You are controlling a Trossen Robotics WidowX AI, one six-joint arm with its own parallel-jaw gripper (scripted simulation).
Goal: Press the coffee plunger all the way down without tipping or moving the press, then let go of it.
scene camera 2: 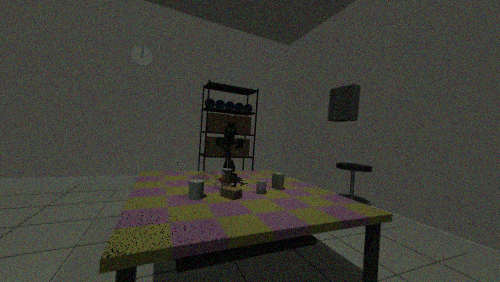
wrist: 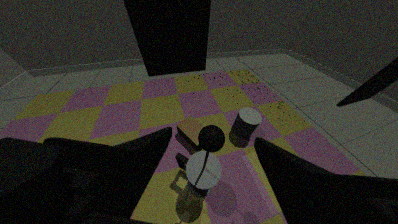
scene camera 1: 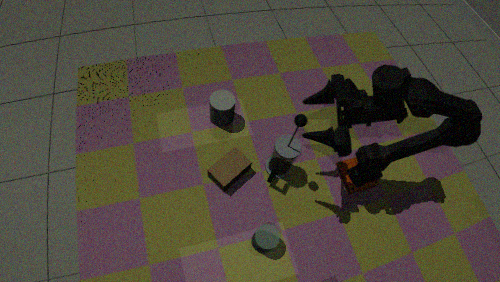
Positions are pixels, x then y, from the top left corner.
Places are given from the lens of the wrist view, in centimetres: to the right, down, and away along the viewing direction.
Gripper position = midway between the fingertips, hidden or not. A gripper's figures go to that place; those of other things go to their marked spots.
my gripper [wrist: 212,136]: 2, 3, 11
coffee press [wrist: 203,169]: 1, 12, 22
